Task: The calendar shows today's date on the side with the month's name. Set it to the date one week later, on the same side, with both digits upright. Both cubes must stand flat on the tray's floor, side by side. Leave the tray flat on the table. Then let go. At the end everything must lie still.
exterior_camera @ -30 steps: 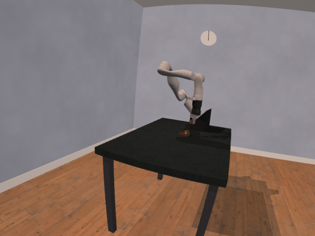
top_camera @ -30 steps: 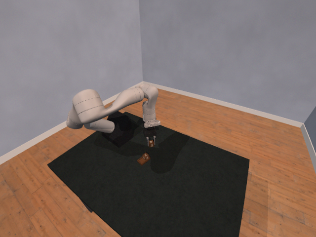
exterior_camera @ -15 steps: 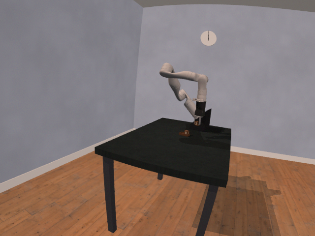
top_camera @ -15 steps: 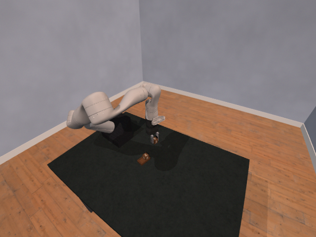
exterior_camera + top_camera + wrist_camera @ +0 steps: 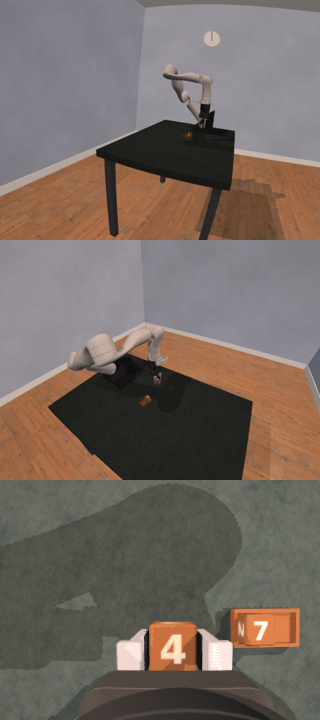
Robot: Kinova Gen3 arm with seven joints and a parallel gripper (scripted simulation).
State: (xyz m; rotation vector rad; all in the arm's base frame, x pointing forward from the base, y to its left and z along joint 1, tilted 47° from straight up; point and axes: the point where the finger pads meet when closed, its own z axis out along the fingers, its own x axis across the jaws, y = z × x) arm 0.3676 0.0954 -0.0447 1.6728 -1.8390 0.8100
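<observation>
The orange cube is 1 cm below my hand. From my hand the other things lie so: orange-brown tray: 12 cm below, 11 cm to the right, 1 cm behind.
</observation>
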